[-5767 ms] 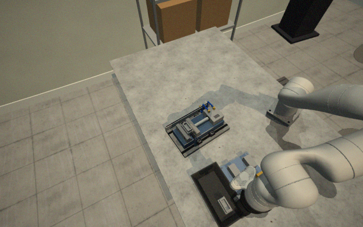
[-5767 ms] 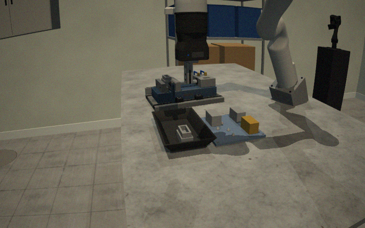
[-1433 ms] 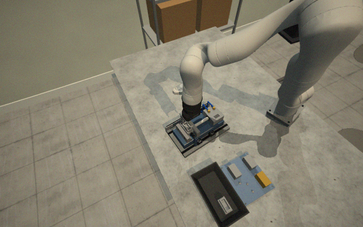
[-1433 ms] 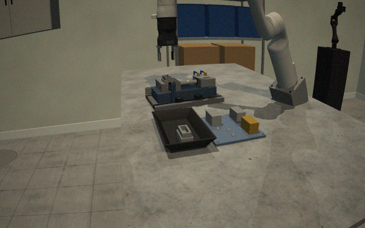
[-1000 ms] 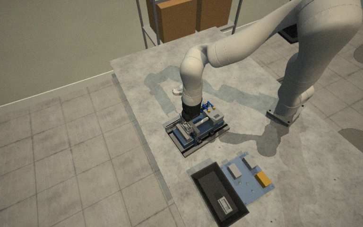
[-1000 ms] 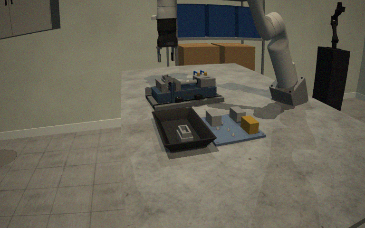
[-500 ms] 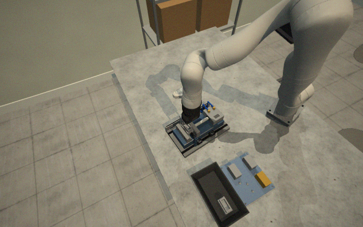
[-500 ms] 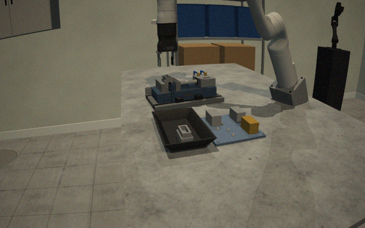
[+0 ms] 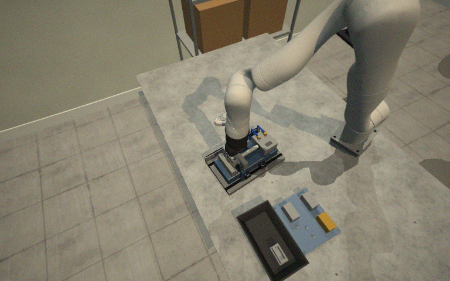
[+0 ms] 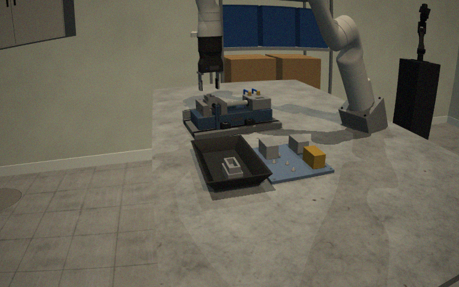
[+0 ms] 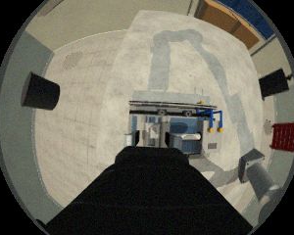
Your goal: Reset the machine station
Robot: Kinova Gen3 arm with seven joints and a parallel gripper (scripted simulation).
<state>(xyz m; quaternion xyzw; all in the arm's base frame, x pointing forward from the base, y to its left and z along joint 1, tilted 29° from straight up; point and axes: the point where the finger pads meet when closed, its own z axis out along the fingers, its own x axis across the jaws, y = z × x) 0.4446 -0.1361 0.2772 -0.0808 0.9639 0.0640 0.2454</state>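
My hand is 3 cm short of the fixed jaw, 1 cm to the right of it and 7 cm above it. Also, from my hand: gray blank (13 cm behind, 26 cm to the left, 13 cm below); then vise (7 cm behind, 1 cm to the right, 11 cm below); then infeed plate (18 cm behind, 30 cm to the left, 15 cm below).
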